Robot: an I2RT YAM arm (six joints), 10 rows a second.
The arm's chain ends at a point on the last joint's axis. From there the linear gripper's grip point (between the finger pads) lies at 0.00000 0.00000 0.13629 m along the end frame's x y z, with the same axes.
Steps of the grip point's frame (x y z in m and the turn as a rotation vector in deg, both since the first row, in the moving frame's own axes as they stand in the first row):
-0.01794 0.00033 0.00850 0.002 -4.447 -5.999
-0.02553 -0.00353 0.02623 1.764 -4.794 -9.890
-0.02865 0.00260 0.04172 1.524 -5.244 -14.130
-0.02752 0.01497 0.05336 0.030 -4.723 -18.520
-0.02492 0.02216 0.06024 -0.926 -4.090 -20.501
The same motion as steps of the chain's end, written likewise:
-0.00739 -0.00022 0.00891 0.002 -4.447 -5.999
-0.01384 -0.00034 0.02677 1.764 -4.794 -9.890
-0.01588 0.00465 0.04234 1.524 -5.244 -14.130
-0.01648 0.01324 0.05382 0.030 -4.723 -18.520
-0.01580 0.01828 0.06060 -0.926 -4.090 -20.501

